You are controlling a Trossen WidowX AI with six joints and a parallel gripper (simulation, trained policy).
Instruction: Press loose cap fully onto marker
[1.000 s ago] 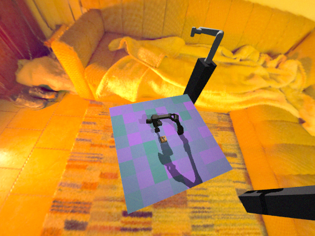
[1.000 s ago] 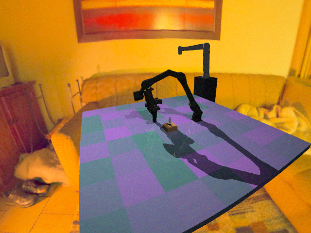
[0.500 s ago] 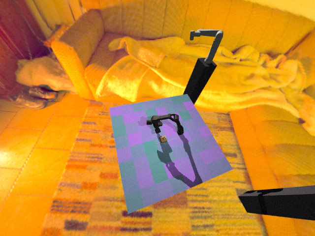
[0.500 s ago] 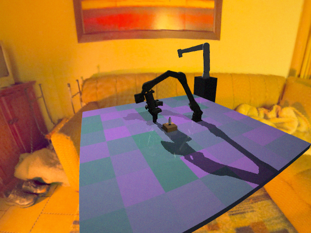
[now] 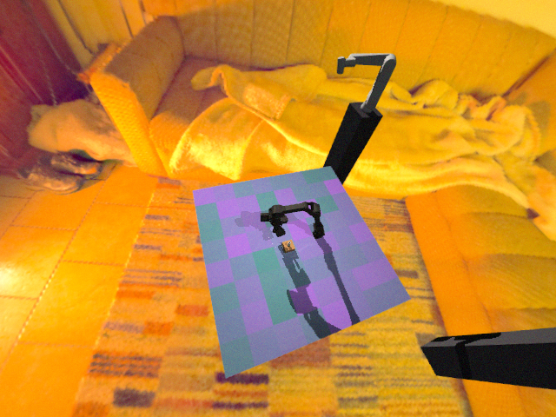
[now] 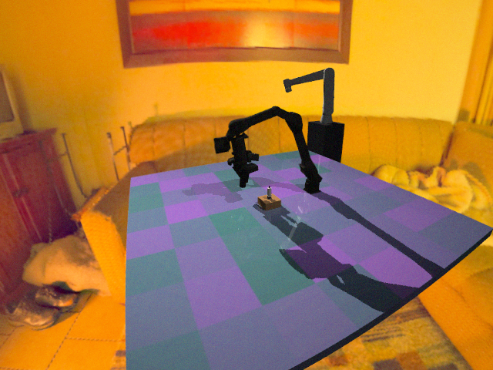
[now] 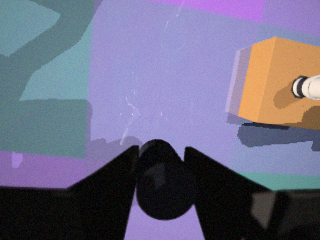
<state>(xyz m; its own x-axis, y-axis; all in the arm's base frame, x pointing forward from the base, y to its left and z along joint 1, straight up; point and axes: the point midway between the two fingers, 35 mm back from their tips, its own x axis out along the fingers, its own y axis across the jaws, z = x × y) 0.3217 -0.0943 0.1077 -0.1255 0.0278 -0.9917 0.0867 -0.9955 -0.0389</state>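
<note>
Right now the tan holder block is 6 cm behind my gripper tip, 13 cm to the left of it and 6 cm below it. From my gripper tip the other things lie so: dark cap: 1 cm ahead, 1 cm above.
</note>
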